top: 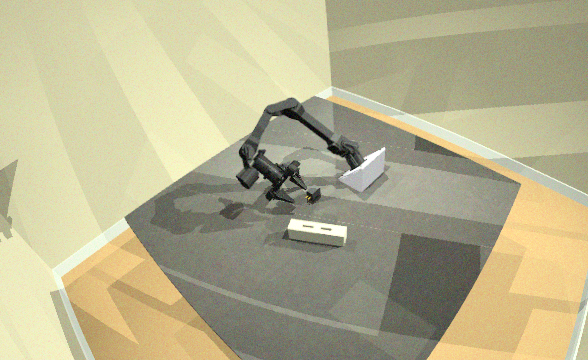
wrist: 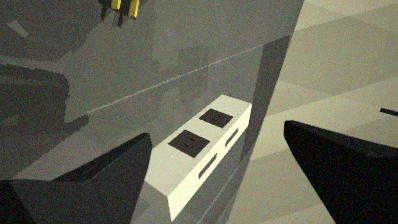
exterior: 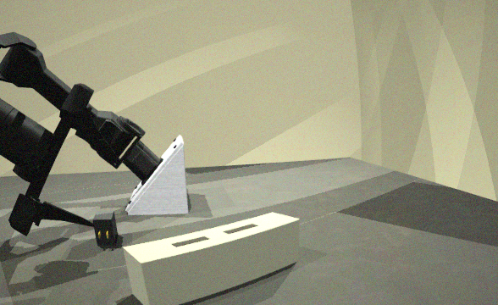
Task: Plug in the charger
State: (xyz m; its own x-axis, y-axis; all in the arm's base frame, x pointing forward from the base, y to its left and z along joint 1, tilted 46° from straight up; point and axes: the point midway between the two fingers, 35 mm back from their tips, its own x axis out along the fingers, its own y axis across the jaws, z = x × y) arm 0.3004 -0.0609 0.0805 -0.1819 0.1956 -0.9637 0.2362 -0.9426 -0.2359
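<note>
The two-prong charger is 80 mm behind my gripper tip, 20 mm to the right of it and 70 mm below it.
</note>
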